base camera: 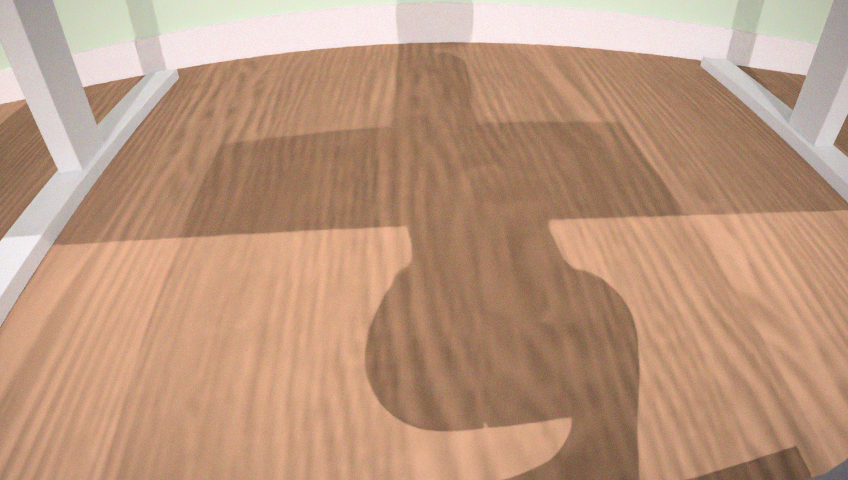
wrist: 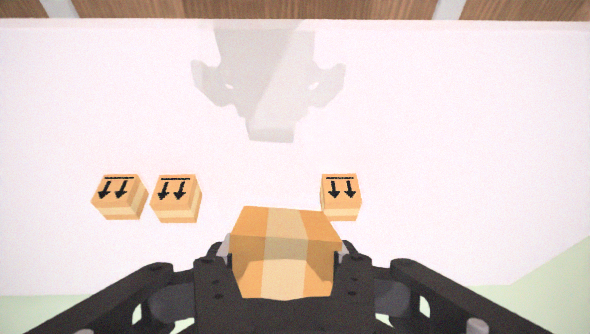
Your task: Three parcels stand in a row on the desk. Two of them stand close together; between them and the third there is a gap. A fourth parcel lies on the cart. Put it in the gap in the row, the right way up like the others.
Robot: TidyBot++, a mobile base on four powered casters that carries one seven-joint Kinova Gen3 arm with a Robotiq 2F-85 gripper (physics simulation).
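Frame: origin at the arm's base, x ahead, y left, z up, level; centimetres.
Where they show: gripper, between the fingertips: (wrist: 282, 248).
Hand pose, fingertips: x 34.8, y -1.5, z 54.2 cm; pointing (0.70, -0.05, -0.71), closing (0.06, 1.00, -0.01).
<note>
Each offset is from my fingertips to the top centre of the thing. "pt": to the spot under its first point. Level surfaces: height alone.
Three orange parcels stand in a row on the white desk {dz -21.8 cm} (wrist: 450, 125) in the wrist view, each with two black arrows and a bar on its face. The left parcel {dx +21.2, dy -25.7, dz -16.8 cm} (wrist: 119, 196) and the middle parcel {dx +21.8, dy -17.2, dz -16.4 cm} (wrist: 176, 198) are close together. A wide gap separates them from the right parcel {dx +22.8, dy +7.9, dz -16.4 cm} (wrist: 341, 196). My gripper (wrist: 282, 248) is shut on the fourth parcel {pt dx -2.4, dy +0.3, dz -0.1 cm} (wrist: 286, 225), orange with a pale tape band; no arrows show on its visible faces. It appears raised above the desk, in front of the gap in this view, overlapping the right parcel's lower left corner.
The gripper's grey shadow falls on the desk, beyond the row. Wood floor {dz -93.9 cm} (wrist: 300, 9) shows past the desk's edge. In the base camera view, white desk legs (base camera: 53, 89) (base camera: 821, 95) stand at left and right, with arm shadows between them and a wall behind.
</note>
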